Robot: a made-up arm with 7 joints. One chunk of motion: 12 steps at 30 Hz.
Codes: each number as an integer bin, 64 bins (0 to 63) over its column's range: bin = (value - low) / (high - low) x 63, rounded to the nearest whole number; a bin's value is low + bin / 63 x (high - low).
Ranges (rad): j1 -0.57..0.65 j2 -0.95..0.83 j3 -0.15..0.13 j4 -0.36..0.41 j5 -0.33..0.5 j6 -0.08..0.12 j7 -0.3..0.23
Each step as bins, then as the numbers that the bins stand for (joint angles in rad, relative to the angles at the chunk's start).
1 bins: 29 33 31 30 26 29 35
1 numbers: -0.0084 -0.0176 -0.0122 0.0067 0.0125 0.0121 -0.0056
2 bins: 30 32 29 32 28 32 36
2 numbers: 0.0110 -0.0459 -0.0211 0.0311 0.0389 0.0216 0.0029
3 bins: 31 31 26 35 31 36 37
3 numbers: 0.0303 -0.0741 -0.0344 0.0678 0.0784 0.0343 0.0113
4 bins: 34 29 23 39 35 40 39
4 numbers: 0.0884 -0.1306 -0.0478 0.1167 0.1311 0.0470 0.0281
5 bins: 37 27 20 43 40 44 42
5 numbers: 0.1465 -0.1871 -0.0611 0.1656 0.1970 0.0597 0.0533
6 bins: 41 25 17 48 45 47 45
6 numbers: 0.2240 -0.2437 -0.0744 0.2267 0.2629 0.0692 0.0786
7 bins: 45 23 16 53 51 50 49
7 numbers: 0.3014 -0.3002 -0.0789 0.2878 0.3419 0.0787 0.1122
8 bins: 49 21 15 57 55 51 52
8 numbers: 0.3789 -0.3567 -0.0833 0.3367 0.3946 0.0819 0.1375
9 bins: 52 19 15 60 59 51 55
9 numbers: 0.4370 -0.4132 -0.0833 0.3733 0.4473 0.0819 0.1627
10 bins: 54 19 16 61 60 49 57
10 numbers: 0.4757 -0.4132 -0.0789 0.3856 0.4605 0.0756 0.1795
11 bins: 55 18 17 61 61 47 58
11 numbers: 0.4951 -0.4414 -0.0744 0.3856 0.4737 0.0692 0.1879
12 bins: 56 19 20 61 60 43 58
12 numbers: 0.5144 -0.4132 -0.0611 0.3856 0.4605 0.0565 0.1879
